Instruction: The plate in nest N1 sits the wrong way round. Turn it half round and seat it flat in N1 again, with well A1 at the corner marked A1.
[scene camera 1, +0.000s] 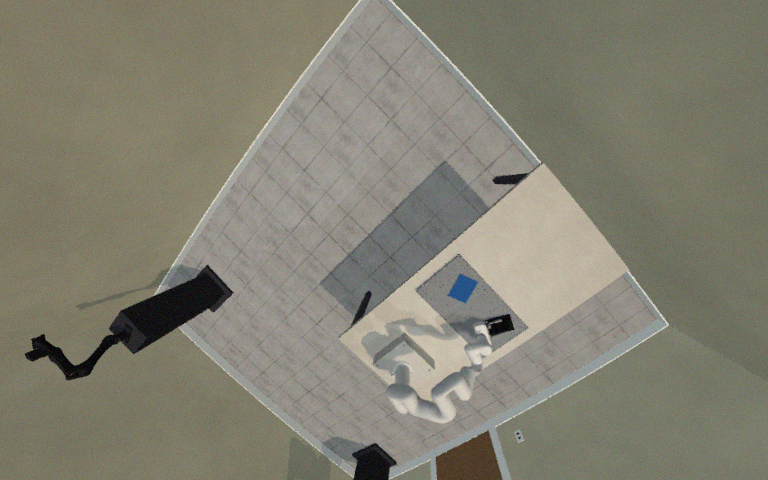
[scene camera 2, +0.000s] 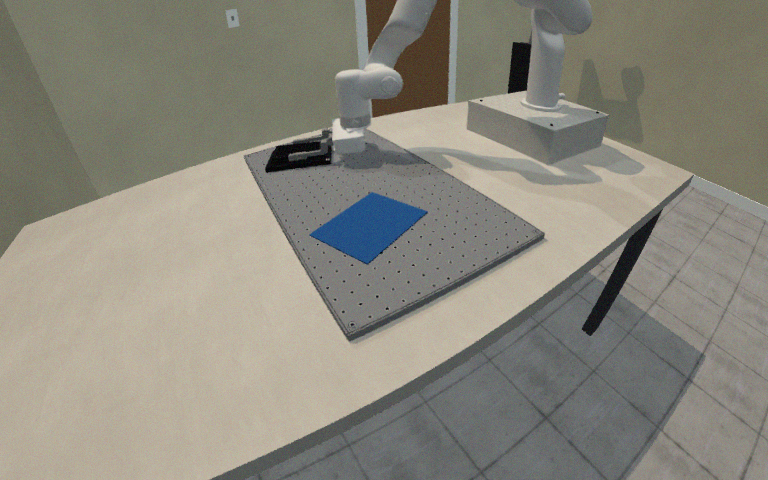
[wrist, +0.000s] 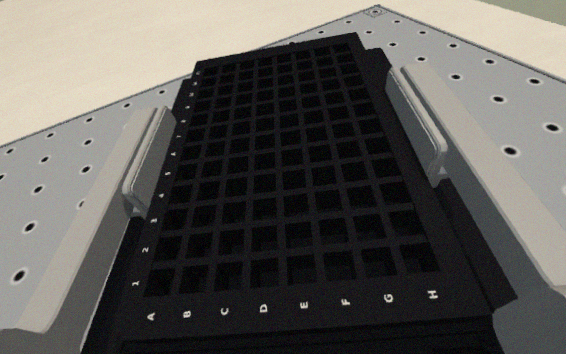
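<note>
The black plate (scene camera 1: 506, 326) (scene camera 2: 311, 149) (wrist: 285, 150) lies in or right over the black nest N1 (scene camera 2: 284, 166) (wrist: 477, 245); nest edges show along its sides in the wrist view. My gripper (scene camera 1: 500, 322) (scene camera 2: 292, 148) (wrist: 280, 92) is shut on the plate, one finger along each long side. In the wrist view letters A to H run along the plate's near end and column 1 is nearest me, with A1 at the near left. A small pale mark (scene camera 2: 327, 160) shows on the nest's corner beside the gripper. Whether the plate touches the nest floor is hidden.
The grey perforated board (scene camera 1: 441, 288) (scene camera 2: 453, 237) (wrist: 490, 110) carries the nest and a flat blue sheet (scene camera 1: 462, 288) (scene camera 2: 369, 227). The arm's grey base block (scene camera 2: 509, 127) stands on the cream table (scene camera 1: 566, 237) (scene camera 2: 169, 316), behind the board at the right in scene camera 2.
</note>
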